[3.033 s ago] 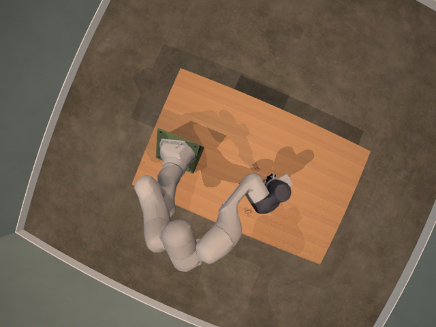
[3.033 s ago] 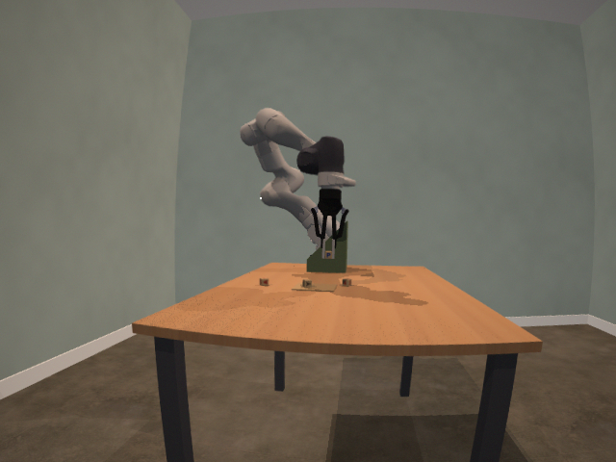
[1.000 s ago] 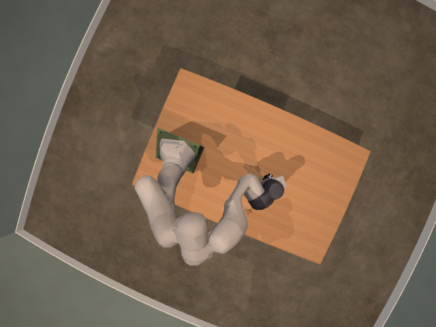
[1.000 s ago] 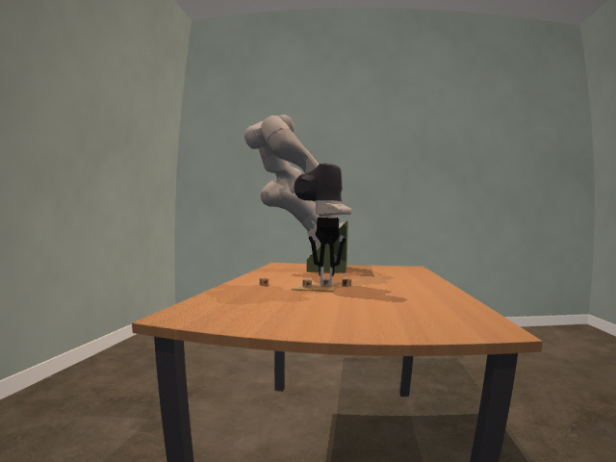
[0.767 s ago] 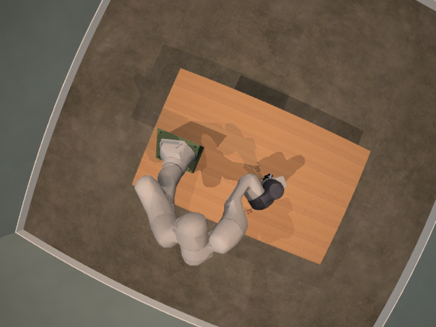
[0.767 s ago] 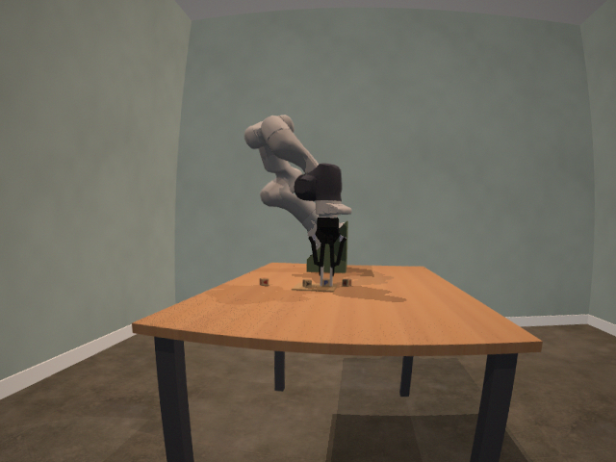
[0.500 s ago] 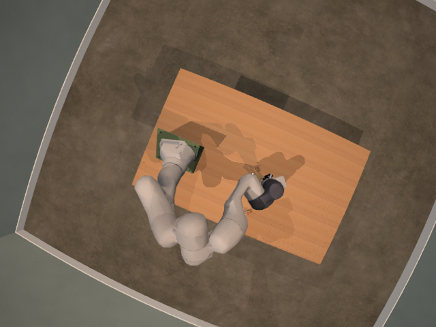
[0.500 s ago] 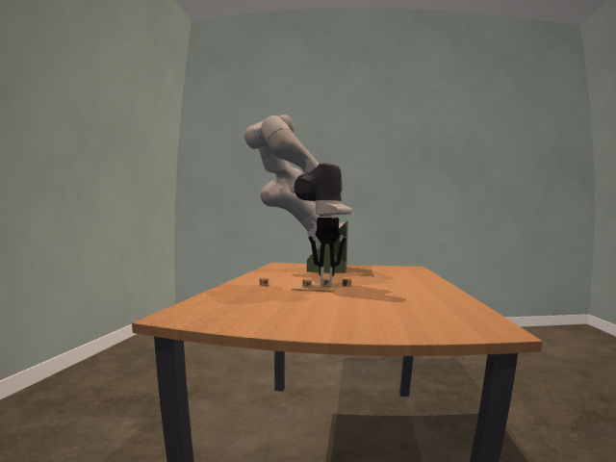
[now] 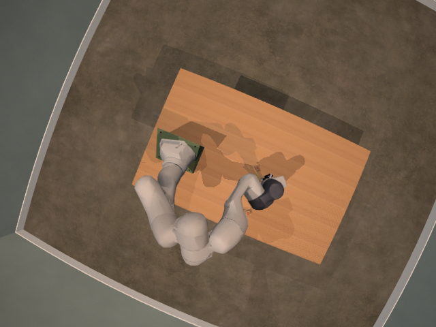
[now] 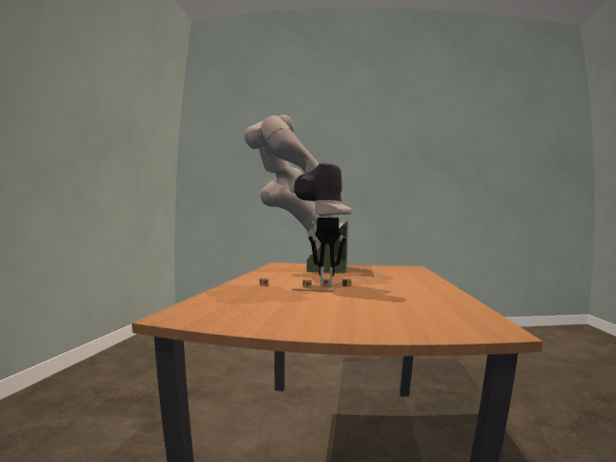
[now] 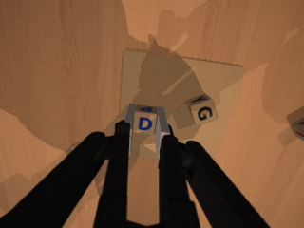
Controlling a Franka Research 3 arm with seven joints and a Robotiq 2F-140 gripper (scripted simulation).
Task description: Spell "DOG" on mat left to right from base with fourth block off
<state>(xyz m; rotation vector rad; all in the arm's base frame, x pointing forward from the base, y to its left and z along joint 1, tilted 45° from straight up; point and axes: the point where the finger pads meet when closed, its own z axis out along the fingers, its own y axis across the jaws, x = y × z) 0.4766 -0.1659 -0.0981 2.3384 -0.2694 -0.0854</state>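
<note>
The mat lies 4 cm to the right of my hand and 4 cm below it. The rest, counted from my hand: G block (7 cm to the right, 2 cm below, 1 cm ahead).
</note>
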